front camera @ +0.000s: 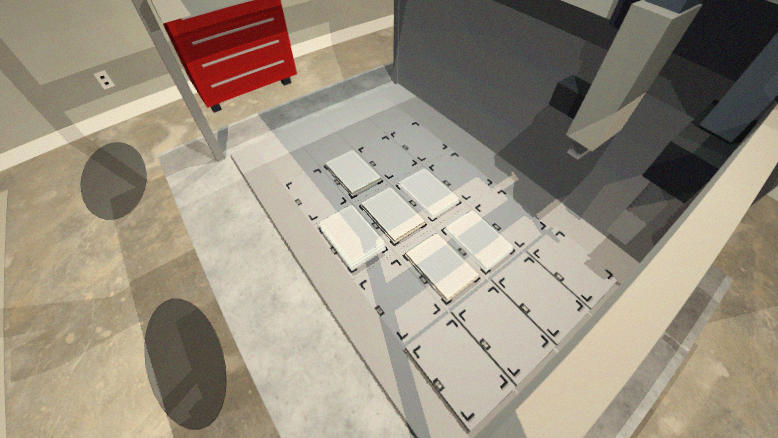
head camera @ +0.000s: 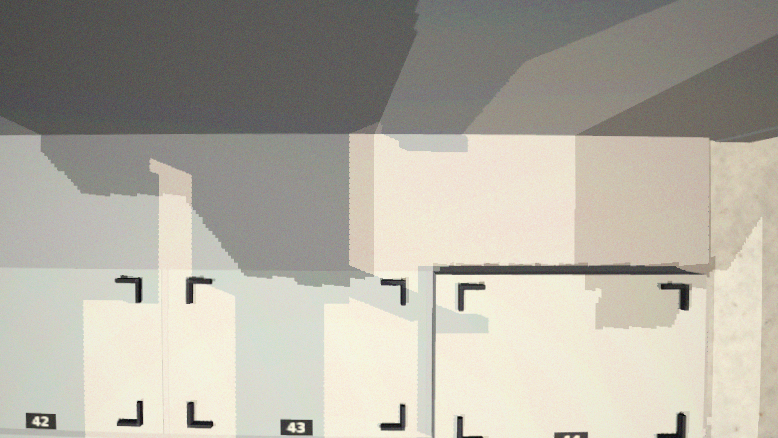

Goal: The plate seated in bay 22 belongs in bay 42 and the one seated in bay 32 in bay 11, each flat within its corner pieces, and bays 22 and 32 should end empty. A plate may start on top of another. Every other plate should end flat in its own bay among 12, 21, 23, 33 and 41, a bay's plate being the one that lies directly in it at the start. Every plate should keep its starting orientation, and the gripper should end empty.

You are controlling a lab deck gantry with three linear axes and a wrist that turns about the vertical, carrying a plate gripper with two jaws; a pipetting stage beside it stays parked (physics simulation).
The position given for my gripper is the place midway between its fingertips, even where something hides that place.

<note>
I see my gripper [front camera: 632, 221], a bay 41 [front camera: 421, 143], a bay 43 [head camera: 255, 346], a bay 42 [head camera: 84, 350], a bay 44 [head camera: 535, 346], a bay 11 [front camera: 319, 196] and a bay 13 [front camera: 408, 306].
The bay 43 shows as well in the front camera view [front camera: 517, 223]. The bay 44 also shows in the front camera view [front camera: 584, 275].
</note>
